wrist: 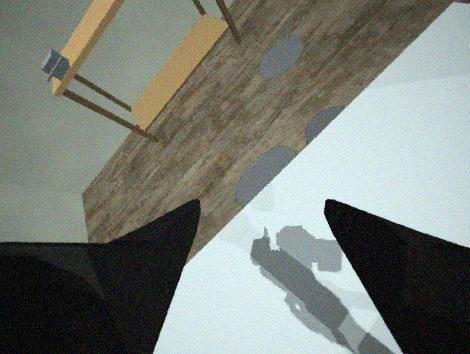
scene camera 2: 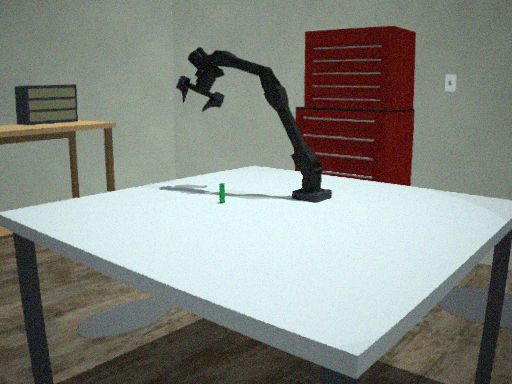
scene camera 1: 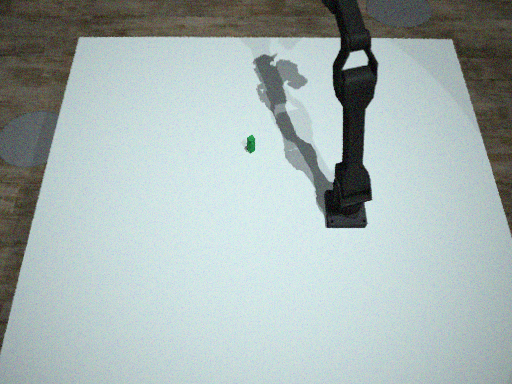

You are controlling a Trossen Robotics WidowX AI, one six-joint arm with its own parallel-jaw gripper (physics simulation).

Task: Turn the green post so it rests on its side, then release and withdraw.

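Note:
The green post (scene camera 1: pixel 251 144) (scene camera 2: pixel 222 193) is small and slim and stands upright on the white table (scene camera 1: pixel 175 275) (scene camera 2: pixel 300 260) (wrist: pixel 420 140), to the left of the arm's base. My gripper (scene camera 2: pixel 193 106) (wrist: pixel 261 205) is open and empty. It is raised high above the table, well above the post and apart from it. In the wrist view its two dark fingers stand wide apart, with the table edge, floor and arm's shadow behind them. The post does not show in the wrist view. The gripper is out of sight in the first scene view.
The arm's base (scene camera 1: pixel 346 215) (scene camera 2: pixel 312 194) stands on the table. Beyond the table are a red tool cabinet (scene camera 2: pixel 357 70) and a wooden bench (scene camera 2: pixel 95 124) (wrist: pixel 95 37) bearing a small drawer box (scene camera 2: pixel 52 104) (wrist: pixel 55 64). The arm's shadow falls across the table.

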